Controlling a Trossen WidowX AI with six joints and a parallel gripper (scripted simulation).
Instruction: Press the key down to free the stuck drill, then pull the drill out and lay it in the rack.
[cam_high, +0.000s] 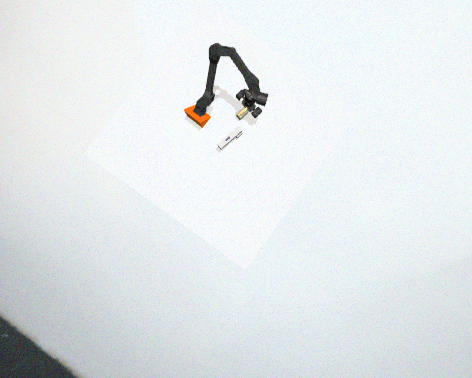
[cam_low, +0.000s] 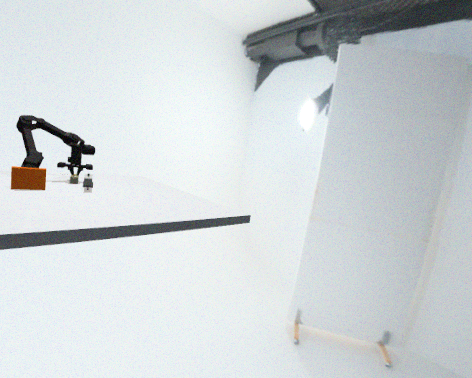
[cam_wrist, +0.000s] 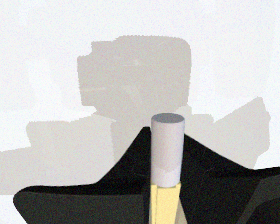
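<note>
Right now the drill is 4 cm to the right of my gripper tip, 4 cm above it and 1 cm behind it. From my gripper tip the other things lie so: key (26 cm to the right, 4 cm above, 2 cm ahead); then rack (5 cm to the right, 1 cm behind, 1 cm above); then grey block (23 cm to the right, 3 cm above, 2 cm ahead).
</note>
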